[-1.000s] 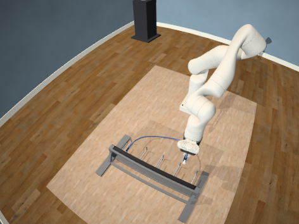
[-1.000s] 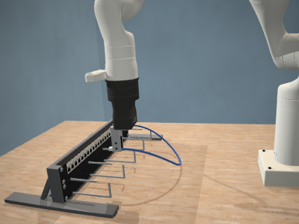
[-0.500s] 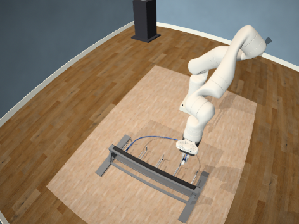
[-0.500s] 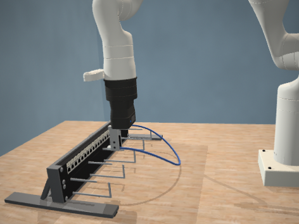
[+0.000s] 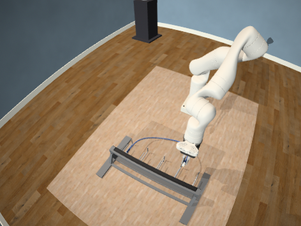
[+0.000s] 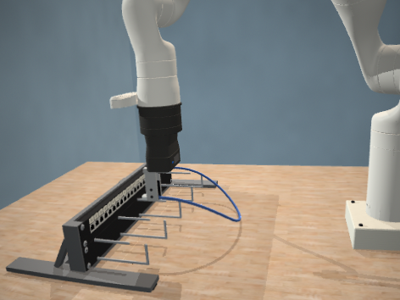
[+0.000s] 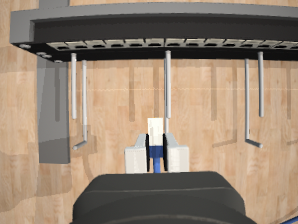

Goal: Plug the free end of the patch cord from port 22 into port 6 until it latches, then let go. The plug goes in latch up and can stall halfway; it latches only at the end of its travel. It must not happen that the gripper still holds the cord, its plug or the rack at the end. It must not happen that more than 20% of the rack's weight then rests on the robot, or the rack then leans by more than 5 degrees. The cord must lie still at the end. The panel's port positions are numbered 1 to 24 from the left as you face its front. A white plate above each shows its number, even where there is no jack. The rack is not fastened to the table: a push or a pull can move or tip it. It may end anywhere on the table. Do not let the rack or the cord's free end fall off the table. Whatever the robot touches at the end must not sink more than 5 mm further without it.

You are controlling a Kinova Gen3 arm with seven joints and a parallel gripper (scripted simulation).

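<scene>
The white plug is 1 cm below my hand and 1 cm ahead of it.
</scene>
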